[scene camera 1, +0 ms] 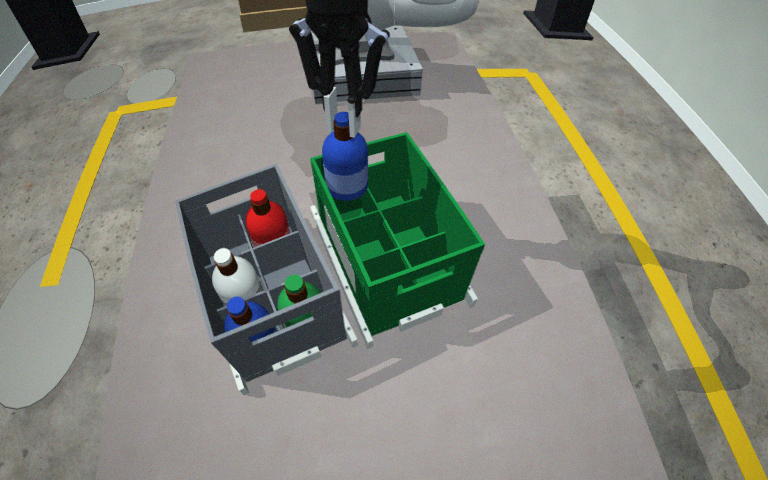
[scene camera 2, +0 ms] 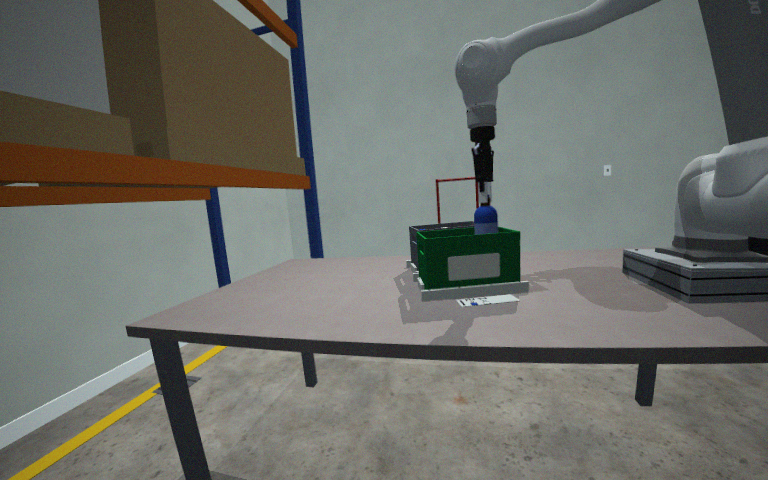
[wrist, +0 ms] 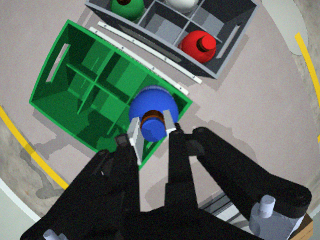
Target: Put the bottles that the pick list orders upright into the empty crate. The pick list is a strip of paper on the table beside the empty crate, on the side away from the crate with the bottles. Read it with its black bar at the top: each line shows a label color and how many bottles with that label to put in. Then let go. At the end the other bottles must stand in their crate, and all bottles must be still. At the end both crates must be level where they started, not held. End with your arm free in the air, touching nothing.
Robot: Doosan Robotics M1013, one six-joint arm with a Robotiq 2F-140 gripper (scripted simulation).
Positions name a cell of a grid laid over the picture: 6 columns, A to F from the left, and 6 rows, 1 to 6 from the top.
my gripper: scene camera 1 C2; scene camera 2 D3; wrist C4
green crate: scene camera 1 D4; scene camera 2 D4; wrist B3
